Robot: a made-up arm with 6 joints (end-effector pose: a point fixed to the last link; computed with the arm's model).
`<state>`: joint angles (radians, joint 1 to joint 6).
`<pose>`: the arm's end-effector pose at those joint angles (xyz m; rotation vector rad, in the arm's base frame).
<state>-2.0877 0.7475 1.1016 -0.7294 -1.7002 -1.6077</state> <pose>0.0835 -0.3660 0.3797 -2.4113 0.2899 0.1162</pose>
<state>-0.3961 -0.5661 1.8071 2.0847 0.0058 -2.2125</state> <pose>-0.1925 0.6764 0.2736 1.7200 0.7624 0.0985</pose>
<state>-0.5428 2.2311 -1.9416 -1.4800 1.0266 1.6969</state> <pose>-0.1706 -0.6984 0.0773 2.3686 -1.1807 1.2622</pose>
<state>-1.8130 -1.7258 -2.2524 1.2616 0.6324 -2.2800</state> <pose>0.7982 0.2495 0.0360 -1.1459 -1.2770 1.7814</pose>
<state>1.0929 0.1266 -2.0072 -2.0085 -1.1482 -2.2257</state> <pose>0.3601 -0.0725 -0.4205 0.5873 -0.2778 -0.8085</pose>
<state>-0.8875 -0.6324 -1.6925 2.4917 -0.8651 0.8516</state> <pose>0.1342 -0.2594 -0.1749 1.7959 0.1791 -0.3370</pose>
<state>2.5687 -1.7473 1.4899 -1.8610 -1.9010 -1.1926</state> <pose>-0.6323 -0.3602 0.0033 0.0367 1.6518 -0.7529</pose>
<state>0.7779 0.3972 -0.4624 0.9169 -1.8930 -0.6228</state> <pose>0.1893 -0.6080 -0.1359 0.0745 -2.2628 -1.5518</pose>
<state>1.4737 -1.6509 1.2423 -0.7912 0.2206 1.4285</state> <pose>-0.3493 -0.0506 -0.0119 0.1831 0.4193 1.3284</pose>
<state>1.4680 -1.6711 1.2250 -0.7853 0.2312 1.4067</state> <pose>-0.3422 -0.0540 -0.0193 0.1405 0.4152 1.3211</pose>
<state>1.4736 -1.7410 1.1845 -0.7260 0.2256 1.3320</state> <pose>-0.3133 -0.0734 -0.0389 0.0298 0.4220 1.3305</pose>
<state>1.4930 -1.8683 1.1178 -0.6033 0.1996 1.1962</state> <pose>-0.2570 -0.1099 -0.0665 -0.1542 0.4423 1.3594</pose>
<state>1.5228 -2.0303 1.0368 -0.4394 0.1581 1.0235</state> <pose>-0.1809 -0.1533 -0.0905 -0.3714 0.4720 1.3987</pose>
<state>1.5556 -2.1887 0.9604 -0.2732 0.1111 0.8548</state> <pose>-0.1028 -0.1915 -0.1046 -0.5655 0.5039 1.4348</pose>
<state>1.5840 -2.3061 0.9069 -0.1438 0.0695 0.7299</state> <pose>-0.0424 -0.2183 -0.1107 -0.6931 0.5298 1.4583</pose>
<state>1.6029 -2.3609 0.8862 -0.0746 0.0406 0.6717</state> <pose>-0.0118 -0.2316 -0.1130 -0.7374 0.5439 1.4681</pose>
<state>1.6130 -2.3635 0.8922 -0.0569 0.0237 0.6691</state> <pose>-0.0066 -0.2342 -0.1142 -0.7181 0.5481 1.4694</pose>
